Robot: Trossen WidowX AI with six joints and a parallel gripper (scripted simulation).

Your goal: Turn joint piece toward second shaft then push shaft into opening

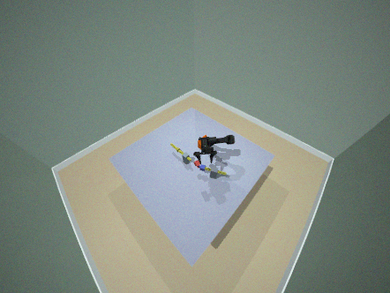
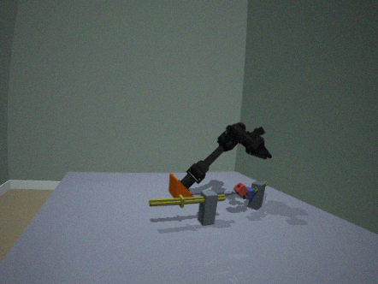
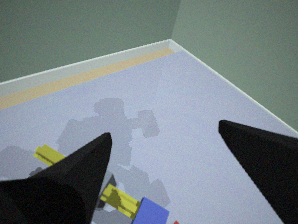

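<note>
Now: the red square joint piece 140 mm below my gripper tip and 120 mm to the right of it.
</note>
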